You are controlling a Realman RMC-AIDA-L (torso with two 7-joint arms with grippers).
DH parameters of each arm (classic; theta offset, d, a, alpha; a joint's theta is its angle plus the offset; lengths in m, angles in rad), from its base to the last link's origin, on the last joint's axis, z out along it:
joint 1: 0 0.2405 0 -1.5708
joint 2: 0 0 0 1.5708
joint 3: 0 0.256 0 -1.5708
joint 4: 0 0 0 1.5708
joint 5: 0 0.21 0 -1.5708
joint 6: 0 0 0 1.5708
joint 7: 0 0.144 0 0
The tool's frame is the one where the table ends.
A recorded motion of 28 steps. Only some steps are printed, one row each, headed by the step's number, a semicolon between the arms.
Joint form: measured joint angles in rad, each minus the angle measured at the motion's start. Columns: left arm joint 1, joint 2, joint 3, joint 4, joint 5, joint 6, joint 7; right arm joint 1, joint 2, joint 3, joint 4, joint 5, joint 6, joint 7.
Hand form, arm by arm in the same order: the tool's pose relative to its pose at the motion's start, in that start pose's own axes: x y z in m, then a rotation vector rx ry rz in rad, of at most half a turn. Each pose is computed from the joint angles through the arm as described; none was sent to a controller.
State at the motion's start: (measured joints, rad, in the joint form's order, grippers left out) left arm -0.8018 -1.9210 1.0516 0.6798 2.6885 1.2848 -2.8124; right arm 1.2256 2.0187 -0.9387 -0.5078 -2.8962 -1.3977 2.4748
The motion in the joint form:
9: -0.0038 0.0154 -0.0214 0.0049 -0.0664 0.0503 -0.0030; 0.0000 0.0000 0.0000 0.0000 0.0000 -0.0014 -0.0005
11: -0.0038 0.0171 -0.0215 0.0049 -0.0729 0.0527 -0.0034; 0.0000 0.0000 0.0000 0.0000 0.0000 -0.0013 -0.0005
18: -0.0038 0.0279 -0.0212 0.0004 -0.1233 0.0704 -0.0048; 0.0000 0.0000 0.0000 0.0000 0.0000 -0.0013 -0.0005
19: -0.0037 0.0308 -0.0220 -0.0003 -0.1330 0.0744 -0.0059; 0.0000 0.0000 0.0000 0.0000 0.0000 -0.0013 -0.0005
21: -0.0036 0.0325 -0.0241 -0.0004 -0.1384 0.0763 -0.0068; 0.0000 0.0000 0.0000 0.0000 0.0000 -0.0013 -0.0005
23: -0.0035 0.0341 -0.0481 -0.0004 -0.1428 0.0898 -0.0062; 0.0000 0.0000 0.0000 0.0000 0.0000 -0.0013 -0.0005
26: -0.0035 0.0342 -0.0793 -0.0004 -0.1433 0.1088 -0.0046; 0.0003 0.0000 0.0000 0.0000 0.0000 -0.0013 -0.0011
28: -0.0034 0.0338 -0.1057 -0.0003 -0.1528 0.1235 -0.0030; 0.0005 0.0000 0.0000 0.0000 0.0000 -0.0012 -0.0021
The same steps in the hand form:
9: 0.0021 0.0053 -0.0078 -0.0740 -0.0026 -0.0336; 0.0002 0.0001 0.0000 -0.0009 0.0011 -0.0005
11: 0.0023 0.0056 -0.0084 -0.0794 -0.0018 -0.0359; 0.0001 0.0001 0.0000 -0.0008 0.0010 -0.0005
18: 0.0033 0.0086 -0.0116 -0.1234 -0.0007 -0.0526; 0.0001 0.0001 0.0000 -0.0008 0.0010 -0.0005
19: 0.0036 0.0088 -0.0125 -0.1318 -0.0001 -0.0572; 0.0001 0.0001 0.0000 -0.0008 0.0010 -0.0005
21: 0.0039 0.0088 -0.0133 -0.1370 0.0016 -0.0612; 0.0001 0.0001 0.0000 -0.0008 0.0010 -0.0005
23: 0.0039 0.0083 -0.0155 -0.1563 0.0036 -0.0779; 0.0001 0.0001 0.0000 -0.0008 0.0010 -0.0005
26: 0.0031 0.0079 -0.0178 -0.1791 0.0022 -0.0968; 0.0000 0.0002 -0.0001 -0.0007 0.0009 -0.0014
28: 0.0030 0.0087 -0.0198 -0.2067 0.0055 -0.1140; -0.0001 0.0002 -0.0001 -0.0006 0.0007 -0.0025

